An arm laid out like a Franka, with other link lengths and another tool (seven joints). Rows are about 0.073 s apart.
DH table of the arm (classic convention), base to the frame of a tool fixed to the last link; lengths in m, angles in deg. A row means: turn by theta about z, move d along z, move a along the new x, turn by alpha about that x. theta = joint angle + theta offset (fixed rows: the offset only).
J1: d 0.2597, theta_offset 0, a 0, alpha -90
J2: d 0, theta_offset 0, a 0, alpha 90
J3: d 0.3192, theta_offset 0, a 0.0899, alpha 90
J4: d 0, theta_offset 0, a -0.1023, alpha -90
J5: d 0.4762, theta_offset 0, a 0, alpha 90
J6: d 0, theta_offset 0, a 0.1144, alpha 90
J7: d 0.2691, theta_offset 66, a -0.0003, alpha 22.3
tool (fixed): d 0.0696, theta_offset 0, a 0, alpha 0
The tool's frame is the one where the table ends.
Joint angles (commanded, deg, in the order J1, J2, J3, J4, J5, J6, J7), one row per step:
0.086 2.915 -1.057 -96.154 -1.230 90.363 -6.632
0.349 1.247 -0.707 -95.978 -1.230 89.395 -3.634
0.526 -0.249 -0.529 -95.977 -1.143 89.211 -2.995
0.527 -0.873 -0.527 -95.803 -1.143 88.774 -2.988
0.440 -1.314 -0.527 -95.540 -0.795 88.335 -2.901
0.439 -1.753 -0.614 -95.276 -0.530 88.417 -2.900
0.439 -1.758 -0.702 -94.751 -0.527 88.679 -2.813
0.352 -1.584 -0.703 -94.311 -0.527 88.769 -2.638
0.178 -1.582 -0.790 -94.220 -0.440 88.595 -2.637
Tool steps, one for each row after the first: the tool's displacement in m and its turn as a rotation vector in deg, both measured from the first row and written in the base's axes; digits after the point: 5 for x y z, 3 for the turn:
-0.00424 0.00602 0.01986 -0.406 -0.937 -2.374
-0.00570 0.01043 0.03712 -0.362 -2.262 -2.672
-0.00780 0.01044 0.04543 -0.349 -2.623 -2.686
-0.00942 0.01141 0.05252 -0.007 -2.881 -2.903
-0.00800 0.01194 0.06054 0.279 -3.659 -3.016
-0.00394 0.01088 0.06651 0.291 -4.453 -3.187
-0.00115 0.00976 0.06920 0.274 -4.811 -3.447
-0.00175 0.00719 0.06979 0.350 -4.725 -3.718

